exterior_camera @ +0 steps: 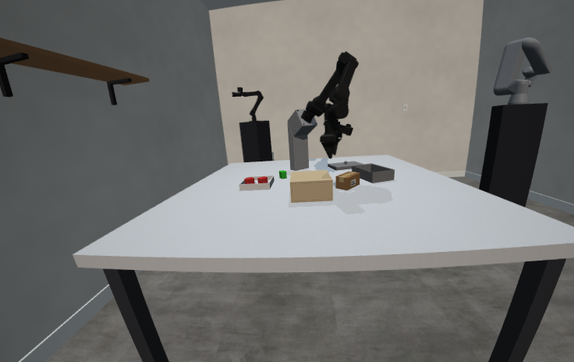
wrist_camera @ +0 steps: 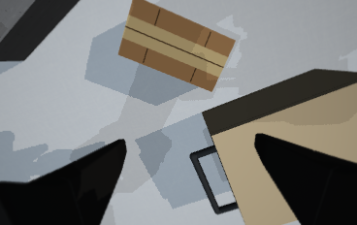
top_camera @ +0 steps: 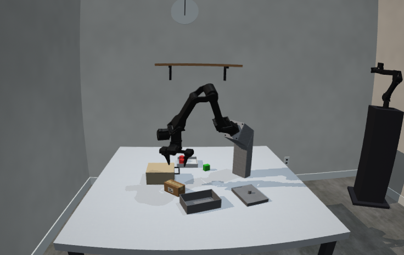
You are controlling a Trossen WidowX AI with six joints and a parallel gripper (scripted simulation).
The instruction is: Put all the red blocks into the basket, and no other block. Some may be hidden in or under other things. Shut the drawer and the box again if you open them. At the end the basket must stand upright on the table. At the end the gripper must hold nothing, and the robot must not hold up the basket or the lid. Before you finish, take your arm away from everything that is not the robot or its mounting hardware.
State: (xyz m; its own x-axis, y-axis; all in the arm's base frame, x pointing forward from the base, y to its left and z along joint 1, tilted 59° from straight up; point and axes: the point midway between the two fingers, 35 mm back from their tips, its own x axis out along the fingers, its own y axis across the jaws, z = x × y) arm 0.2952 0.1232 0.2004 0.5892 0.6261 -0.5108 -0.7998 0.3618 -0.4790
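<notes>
Right now my hand is 410 mm past the knobbed lid, 150 mm above it and 50 mm to the left of it. From my hand the other things lie so: cardboard box 130 mm below, 70 mm to the left, 20 mm behind; then dark grey box 200 mm behind, 150 mm below, 140 mm to the left; then shallow basket 350 mm to the right, 160 mm below, 100 mm ahead.
</notes>
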